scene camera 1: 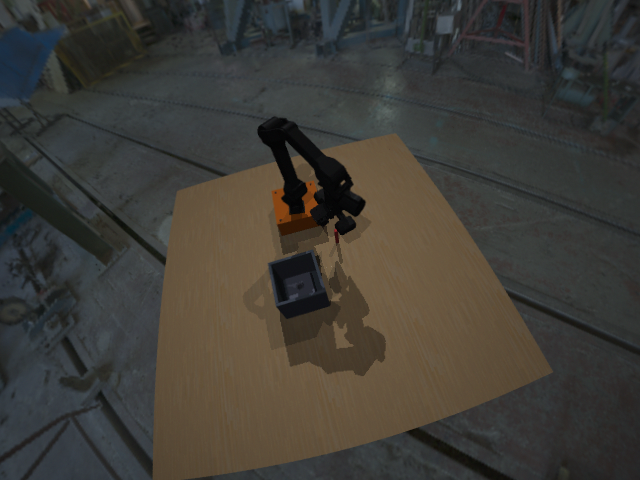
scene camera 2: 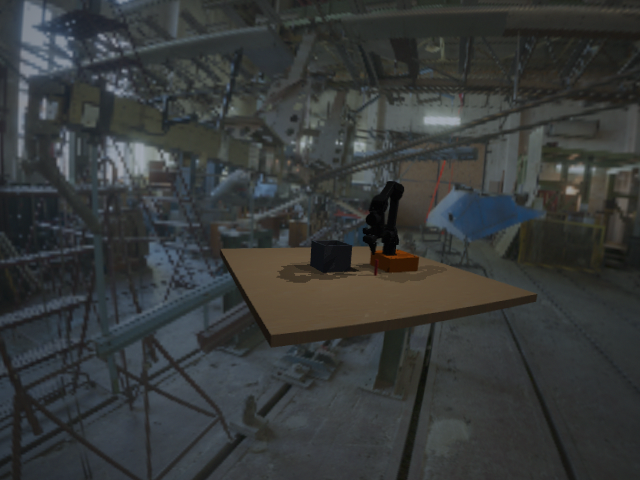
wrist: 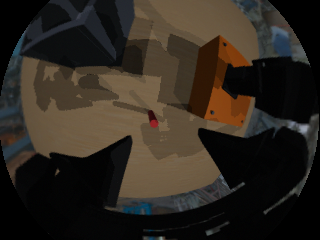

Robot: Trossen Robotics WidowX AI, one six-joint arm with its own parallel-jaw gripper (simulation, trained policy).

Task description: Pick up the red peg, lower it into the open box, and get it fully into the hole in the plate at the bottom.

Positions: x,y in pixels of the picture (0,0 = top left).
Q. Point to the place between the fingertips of my gripper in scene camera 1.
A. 334,222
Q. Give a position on a dark box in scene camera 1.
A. At 301,263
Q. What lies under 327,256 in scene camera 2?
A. A dark box.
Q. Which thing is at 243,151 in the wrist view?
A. My gripper.
